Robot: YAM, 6 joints.
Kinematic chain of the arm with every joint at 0, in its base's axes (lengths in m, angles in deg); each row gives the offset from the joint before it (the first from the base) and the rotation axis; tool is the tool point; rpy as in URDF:
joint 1: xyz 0 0 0.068 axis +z
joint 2: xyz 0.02 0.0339 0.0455 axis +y
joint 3: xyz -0.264 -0.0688 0 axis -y
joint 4: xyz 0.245 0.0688 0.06 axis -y
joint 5: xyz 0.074 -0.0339 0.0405 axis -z
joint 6: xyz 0.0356 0 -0.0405 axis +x
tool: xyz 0 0 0 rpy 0 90 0
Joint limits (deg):
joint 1: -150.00..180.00
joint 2: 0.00..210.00
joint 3: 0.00..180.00
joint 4: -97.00..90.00
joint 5: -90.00..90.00
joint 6: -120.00..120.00
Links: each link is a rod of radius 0.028 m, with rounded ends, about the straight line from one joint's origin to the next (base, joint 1, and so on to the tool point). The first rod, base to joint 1, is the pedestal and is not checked.
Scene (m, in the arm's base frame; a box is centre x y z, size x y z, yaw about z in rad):
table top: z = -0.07
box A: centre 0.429 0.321 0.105 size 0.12 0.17 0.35 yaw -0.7
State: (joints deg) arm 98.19 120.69 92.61 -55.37 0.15 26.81
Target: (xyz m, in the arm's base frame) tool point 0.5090 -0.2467 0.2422
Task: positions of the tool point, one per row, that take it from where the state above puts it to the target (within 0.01 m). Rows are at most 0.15 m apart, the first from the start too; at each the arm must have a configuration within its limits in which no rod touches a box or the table.
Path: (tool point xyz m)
1: 0.0326 0.4548 0.2050
2: 0.1388 0.4723 0.2484
3: 0.2486 0.4551 0.2977
4: 0.3494 0.4030 0.3506
5: 0.4290 0.3210 0.4048
6: 0.4982 0.2247 0.3727
7: 0.5433 0.1129 0.3402
8: 0.5607 -0.0078 0.3075
9: 0.5492 -0.1301 0.2748
10: 0.5090 -0.2467 0.2422

